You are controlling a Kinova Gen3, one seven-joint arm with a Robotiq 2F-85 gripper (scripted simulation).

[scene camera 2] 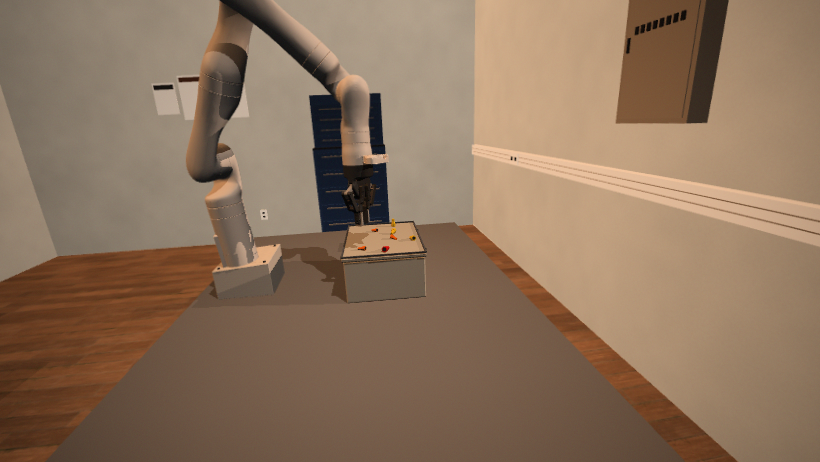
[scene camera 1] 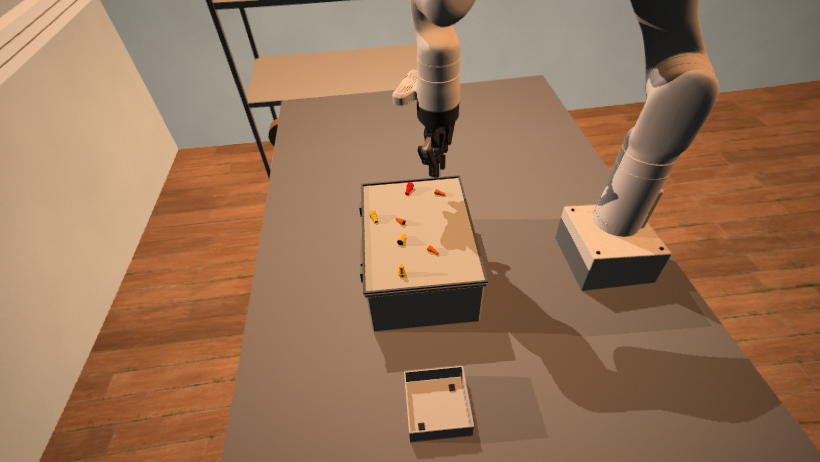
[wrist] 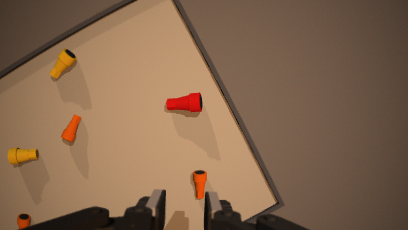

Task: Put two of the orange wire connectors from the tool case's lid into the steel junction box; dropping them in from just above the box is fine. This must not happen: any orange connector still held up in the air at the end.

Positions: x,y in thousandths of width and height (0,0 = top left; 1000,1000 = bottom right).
Labels:
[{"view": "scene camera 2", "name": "my gripper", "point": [442,486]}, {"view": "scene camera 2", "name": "tool case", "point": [452,596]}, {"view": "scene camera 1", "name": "my gripper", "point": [534,373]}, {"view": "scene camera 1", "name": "tool case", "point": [546,624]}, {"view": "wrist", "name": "my gripper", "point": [455,898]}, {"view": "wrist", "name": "tool case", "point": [312,628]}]

